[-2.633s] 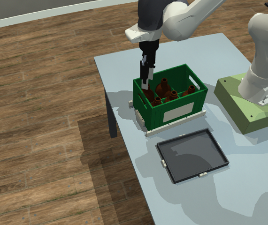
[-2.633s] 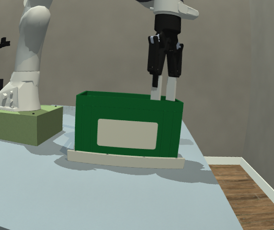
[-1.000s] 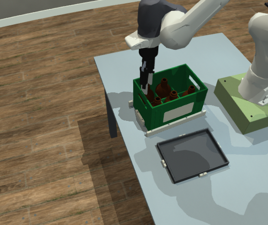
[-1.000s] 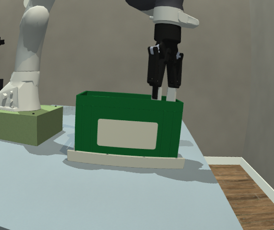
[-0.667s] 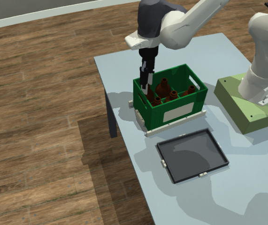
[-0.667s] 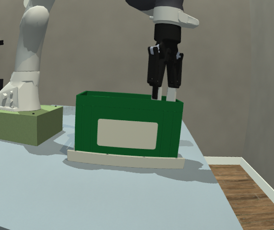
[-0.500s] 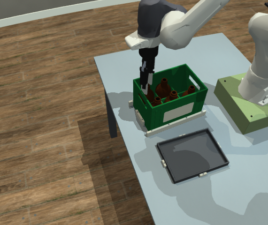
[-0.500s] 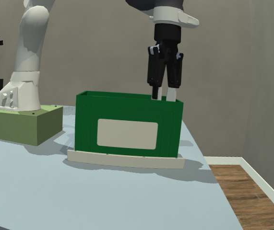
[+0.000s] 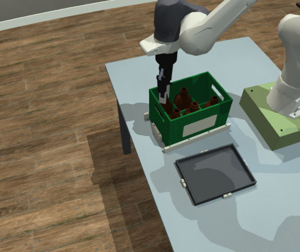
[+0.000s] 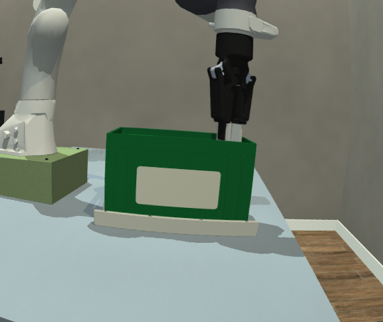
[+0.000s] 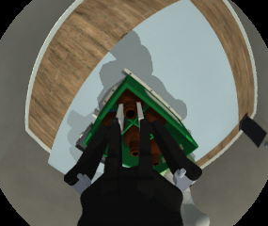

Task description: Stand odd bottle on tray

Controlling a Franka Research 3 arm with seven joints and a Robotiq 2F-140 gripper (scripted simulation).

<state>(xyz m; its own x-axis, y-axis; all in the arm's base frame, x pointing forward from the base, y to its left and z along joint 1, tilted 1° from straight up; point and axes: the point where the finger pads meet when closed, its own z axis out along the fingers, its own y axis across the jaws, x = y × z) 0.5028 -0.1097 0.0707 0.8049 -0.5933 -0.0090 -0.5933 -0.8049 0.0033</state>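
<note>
The bottle lies 90 mm behind my hand, 10 mm to the right of it and 90 mm below it. From my hand the other things lie so: dark tray: 120 mm behind, 300 mm to the left, 160 mm below; green crate: 100 mm behind, 30 mm to the left, 90 mm below.
</note>
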